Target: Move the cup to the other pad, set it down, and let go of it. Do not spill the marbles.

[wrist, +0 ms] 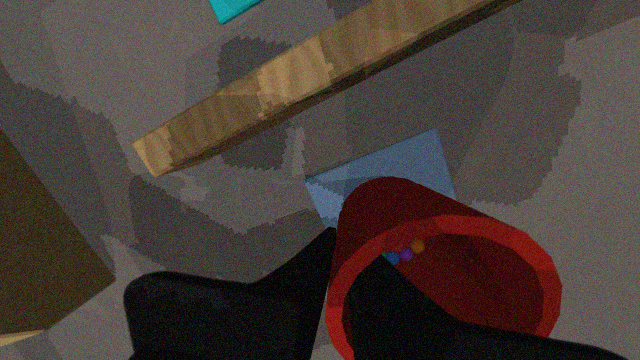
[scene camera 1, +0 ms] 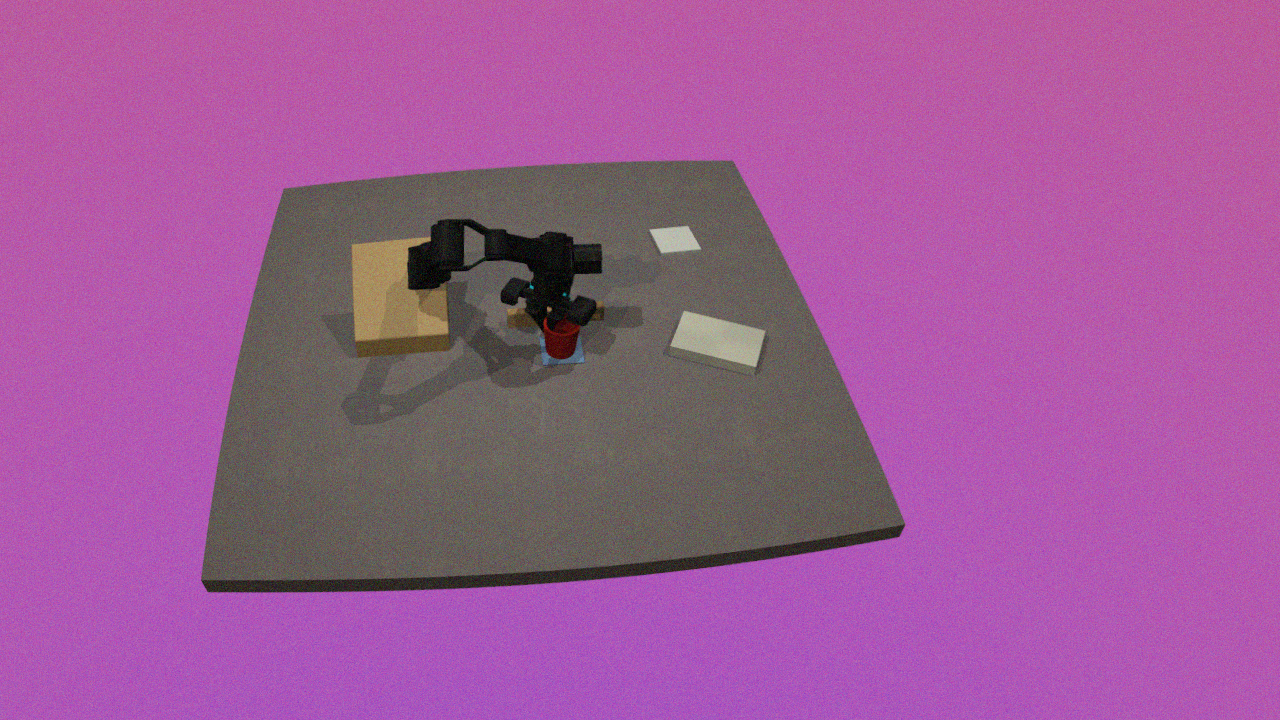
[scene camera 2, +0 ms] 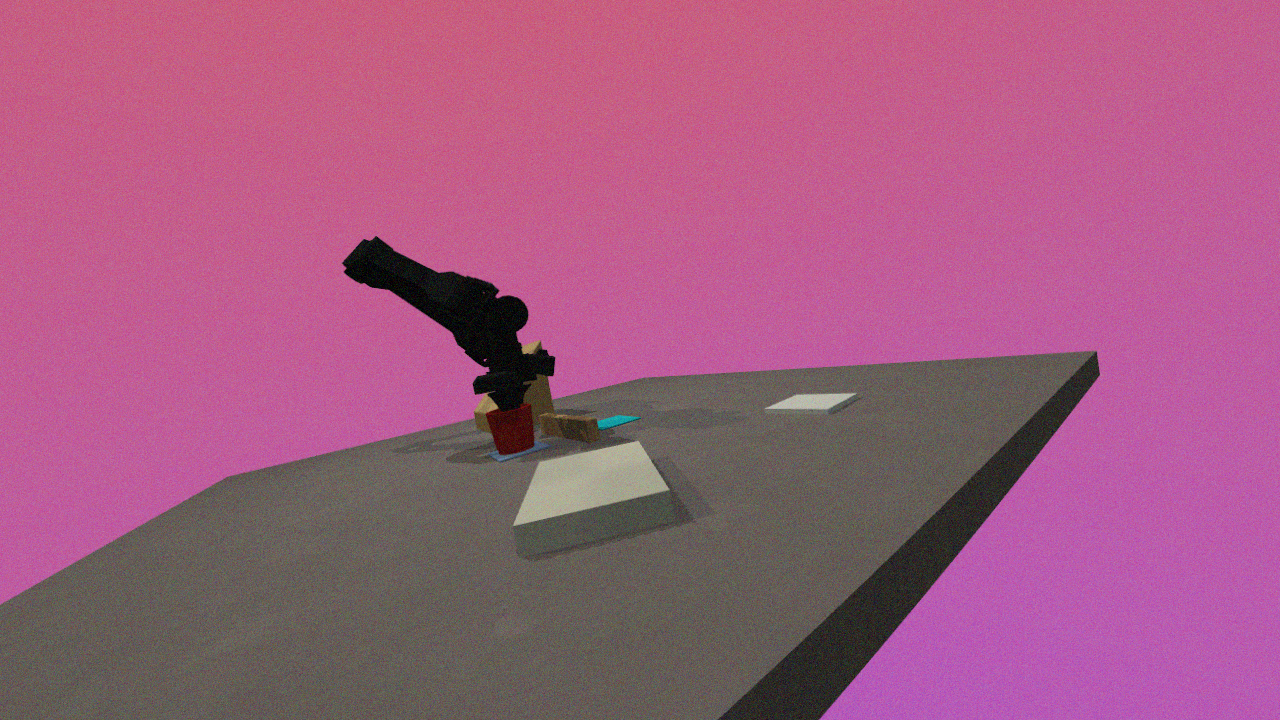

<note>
I see my gripper, a red cup, a white tile and a wooden bar.
My gripper shows as well in the wrist view and in scene camera 1.
</note>
